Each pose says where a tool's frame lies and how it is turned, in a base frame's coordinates. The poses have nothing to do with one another.
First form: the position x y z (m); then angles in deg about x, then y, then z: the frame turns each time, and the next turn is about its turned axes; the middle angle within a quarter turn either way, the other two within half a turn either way.
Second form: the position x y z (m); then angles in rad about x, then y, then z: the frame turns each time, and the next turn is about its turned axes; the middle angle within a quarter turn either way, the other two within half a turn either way. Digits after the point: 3 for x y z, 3 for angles.
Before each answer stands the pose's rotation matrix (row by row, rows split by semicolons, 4 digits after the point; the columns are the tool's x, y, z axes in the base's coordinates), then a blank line. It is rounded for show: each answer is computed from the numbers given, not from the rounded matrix.
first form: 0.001 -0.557 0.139 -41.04 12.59 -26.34
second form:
0.8746 0.4330 0.2180; -0.4629 0.6124 0.6408; 0.1440 -0.6614 0.7361

0.001 -0.557 0.139 -0.716 0.220 -0.460
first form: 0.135 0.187 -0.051 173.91 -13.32 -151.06
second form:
-0.8516 0.4709 -0.2304; 0.5026 0.8584 -0.1032; 0.1491 -0.2037 -0.9676

0.135 0.187 -0.051 3.035 -0.232 -2.636
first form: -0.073 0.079 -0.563 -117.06 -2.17 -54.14
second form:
0.5854 0.8099 -0.0379; 0.3884 -0.2392 0.8899; 0.7116 -0.5356 -0.4546

-0.073 0.079 -0.563 -2.043 -0.038 -0.945
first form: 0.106 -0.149 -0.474 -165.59 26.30 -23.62
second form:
0.8214 0.3592 0.4431; 0.2870 -0.9316 0.2231; 0.4929 -0.0561 -0.8683

0.106 -0.149 -0.474 -2.890 0.459 -0.412
